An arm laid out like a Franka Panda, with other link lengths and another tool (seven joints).
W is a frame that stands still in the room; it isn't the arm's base.
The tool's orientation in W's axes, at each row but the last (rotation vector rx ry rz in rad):
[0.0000, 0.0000, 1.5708]
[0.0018, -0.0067, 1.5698]
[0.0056, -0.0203, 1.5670]
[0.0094, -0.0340, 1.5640]
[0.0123, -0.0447, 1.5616]
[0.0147, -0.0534, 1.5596]
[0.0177, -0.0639, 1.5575]
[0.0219, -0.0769, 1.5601]
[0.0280, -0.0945, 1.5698]
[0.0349, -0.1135, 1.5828]
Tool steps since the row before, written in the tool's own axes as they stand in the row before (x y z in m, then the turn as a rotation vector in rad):
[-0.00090, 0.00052, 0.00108, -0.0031, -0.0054, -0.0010]
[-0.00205, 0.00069, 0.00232, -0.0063, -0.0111, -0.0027]
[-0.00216, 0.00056, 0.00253, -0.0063, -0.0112, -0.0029]
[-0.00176, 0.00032, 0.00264, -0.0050, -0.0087, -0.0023]
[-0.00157, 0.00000, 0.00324, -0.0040, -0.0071, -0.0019]
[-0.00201, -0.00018, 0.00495, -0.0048, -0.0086, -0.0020]
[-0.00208, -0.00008, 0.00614, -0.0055, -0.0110, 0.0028]
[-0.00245, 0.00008, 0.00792, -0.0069, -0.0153, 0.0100]
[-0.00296, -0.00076, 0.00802, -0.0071, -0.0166, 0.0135]
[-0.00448, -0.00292, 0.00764, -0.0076, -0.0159, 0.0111]
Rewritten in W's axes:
[-0.00052, -0.00090, 0.00108, 0.0054, -0.0031, -0.0010]
[-0.00070, -0.00206, 0.00231, 0.0111, -0.0063, -0.0027]
[-0.00059, -0.00220, 0.00249, 0.0112, -0.0063, -0.0029]
[-0.00037, -0.00183, 0.00258, 0.0087, -0.0050, -0.0023]
[-0.00008, -0.00169, 0.00318, 0.0071, -0.0040, -0.0019]
[0.00004, -0.00222, 0.00486, 0.0086, -0.0048, -0.0020]
[-0.00013, -0.00240, 0.00602, 0.0108, -0.0058, 0.0028]
[-0.00038, -0.00294, 0.00774, 0.0149, -0.0077, 0.0101]
[0.00043, -0.00358, 0.00779, 0.0160, -0.0082, 0.0136]
[0.00261, -0.00515, 0.00732, 0.0155, -0.0084, 0.0111]

